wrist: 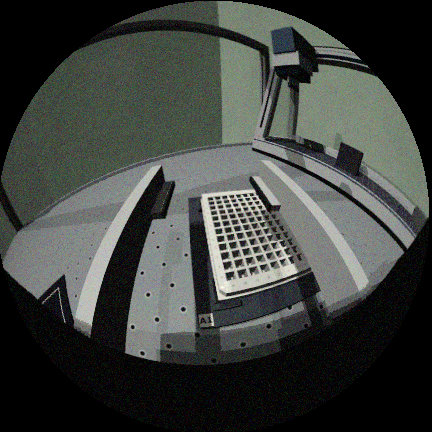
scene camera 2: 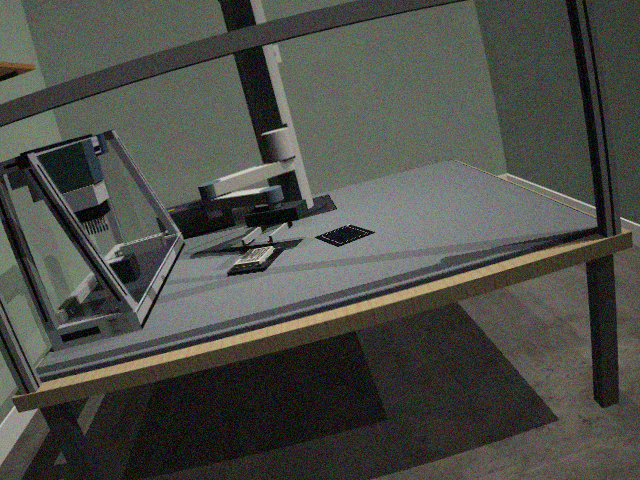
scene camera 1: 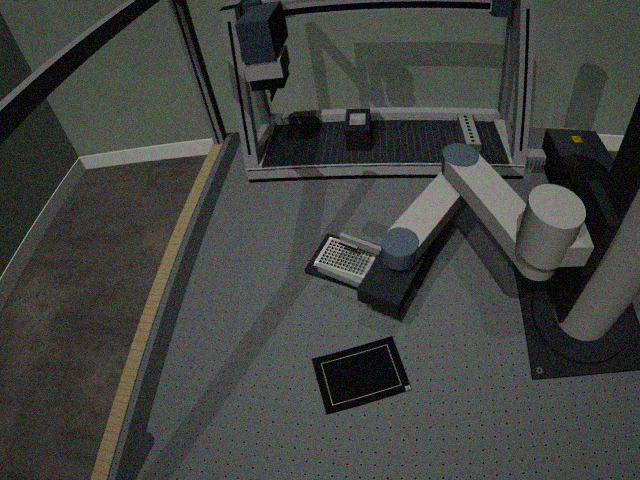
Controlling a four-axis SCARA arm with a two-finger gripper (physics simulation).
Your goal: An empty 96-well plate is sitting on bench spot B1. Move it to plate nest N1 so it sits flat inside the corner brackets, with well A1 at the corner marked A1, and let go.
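Pixels of known places: gripper, fingertip midpoint: (wrist: 211,170) (scene camera 2: 257,241) (scene camera 1: 329,251); arm's base, link origin: (scene camera 1: 579,316).
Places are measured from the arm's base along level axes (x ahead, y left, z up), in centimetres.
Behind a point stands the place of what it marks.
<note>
The white 96-well plate (scene camera 1: 343,258) {x 55.4, y -15.0, z 3.6 cm} (scene camera 2: 256,255) {x 55.5, y -14.5, z 3.8 cm} (wrist: 250,240) {x 53.0, y -14.1, z 3.6 cm} lies on a dark base (scene camera 1: 310,268) {x 62.9, y -13.0, z 2.5 cm} (scene camera 2: 233,272) {x 60.7, y -21.8, z 2.2 cm} (wrist: 197,280) {x 52.6, y -8.4, z 2.5 cm}. In the wrist view its clipped near-left corner is on the side of the base's A1 tag; whether corner brackets enclose it is unclear. A flat black mat (scene camera 1: 359,376) {x 50.3, y 13.0, z 1.5 cm} (scene camera 2: 345,235) {x 51.4, y 12.9, z 1.5 cm} with a white outline has no plate on it. Which spot is B1 or N1 cannot be read. My gripper (scene camera 1: 328,251) {x 57.7, y -12.9, z 8.6 cm} (scene camera 2: 257,241) {x 57.7, y -12.9, z 8.6 cm} (wrist: 211,170) {x 57.7, y -12.9, z 8.6 cm} is shut with nothing between its fingers, which still stand apart. It is above the plate, shifted left of it in the wrist view.
A framed machine (scene camera 1: 385,169) {x 45.6, y -45.0, z 4.4 cm} (scene camera 2: 160,281) {x 54.5, y -45.0, z 3.5 cm} with a dark deck and a hanging pipetting head (scene camera 1: 261,38) {x 72.2, y -46.5, z 45.4 cm} (scene camera 2: 77,170) {x 77.8, y -49.7, z 43.5 cm} (wrist: 292,52) {x 70.8, y -46.9, z 38.3 cm} stands beyond the plate. The arm's column (scene camera 1: 604,289) {x 4.4, y 6.1, z 19.9 cm} (scene camera 2: 289,113) {x 2.6, y 7.1, z 38.9 cm} is at the right in scene view 1. A wooden bench edge (scene camera 1: 149,310) {x 103.1, y -0.8, z 0.0 cm} (scene camera 2: 330,317) {x 103.8, y 1.7, z 0.0 cm} runs along one side.
</note>
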